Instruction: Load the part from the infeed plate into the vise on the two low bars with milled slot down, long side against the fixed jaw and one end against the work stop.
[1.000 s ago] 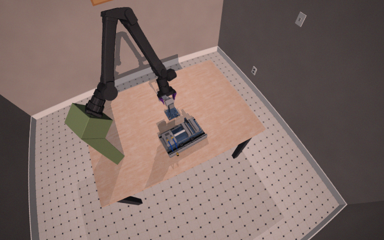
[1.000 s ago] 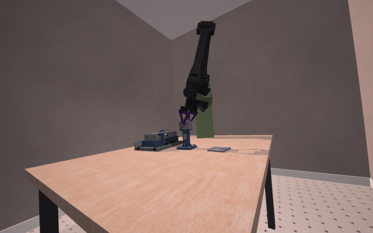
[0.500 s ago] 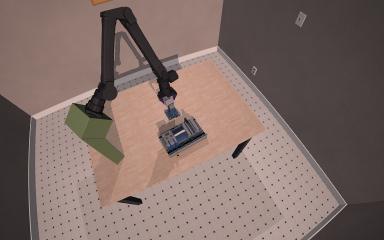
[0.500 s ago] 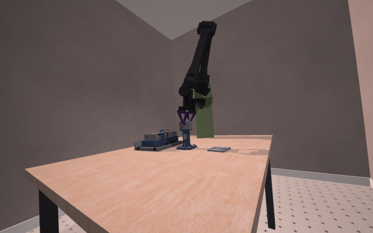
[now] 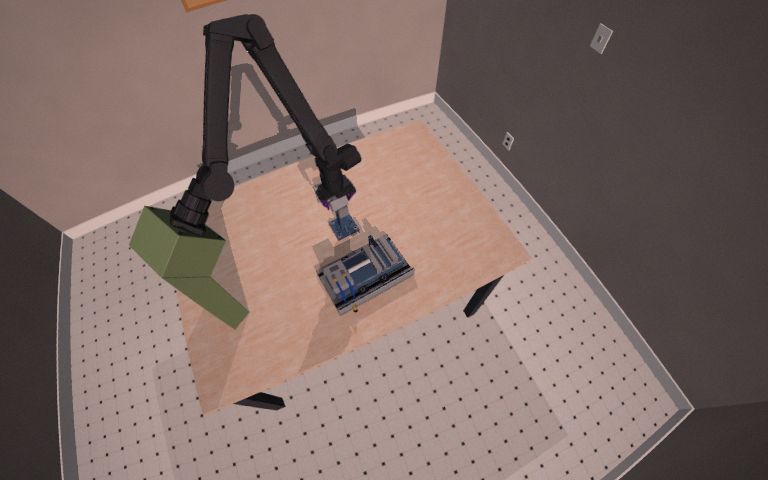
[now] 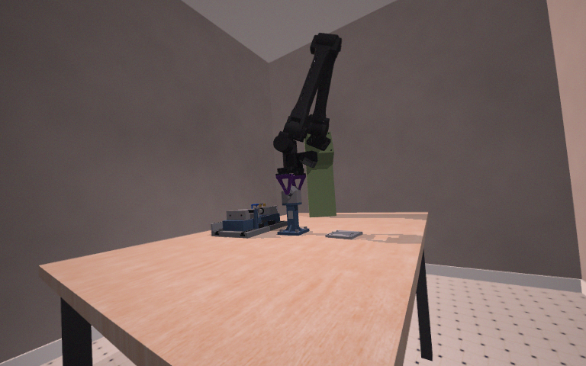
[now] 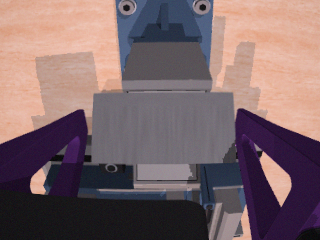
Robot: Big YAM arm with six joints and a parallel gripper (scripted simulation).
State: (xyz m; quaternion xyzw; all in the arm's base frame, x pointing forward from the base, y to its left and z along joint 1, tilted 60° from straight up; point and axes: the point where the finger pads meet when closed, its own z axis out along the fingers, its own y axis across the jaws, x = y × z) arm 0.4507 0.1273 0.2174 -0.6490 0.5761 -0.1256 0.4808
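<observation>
My gripper is now 1 cm above the part. Also, from my hand: work stop rod 12 cm ahead, 13 cm to the right, 7 cm below; moving jaw 11 cm ahead, 19 cm to the right, 8 cm below; cylinder rod 6 cm ahead, 21 cm to the right, 8 cm below.
</observation>
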